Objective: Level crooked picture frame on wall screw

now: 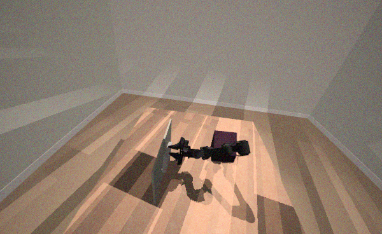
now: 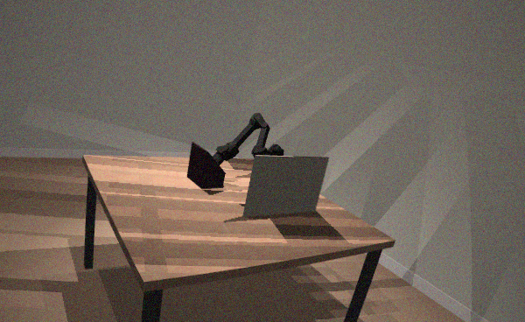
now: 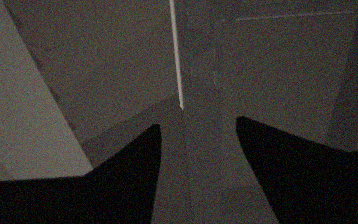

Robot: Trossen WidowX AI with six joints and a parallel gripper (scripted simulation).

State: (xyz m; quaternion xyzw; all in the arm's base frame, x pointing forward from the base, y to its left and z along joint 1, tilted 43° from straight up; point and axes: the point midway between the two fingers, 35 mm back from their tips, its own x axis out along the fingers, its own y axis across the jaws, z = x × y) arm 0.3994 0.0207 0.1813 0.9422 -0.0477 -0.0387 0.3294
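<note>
The picture frame is 5 cm below my gripper tip, 1 cm to the left of it and 1 cm ahead of it. Also, from my gripper tip: grey wall panel: 6 cm below, 2 cm ahead, 1 cm to the left.
</note>
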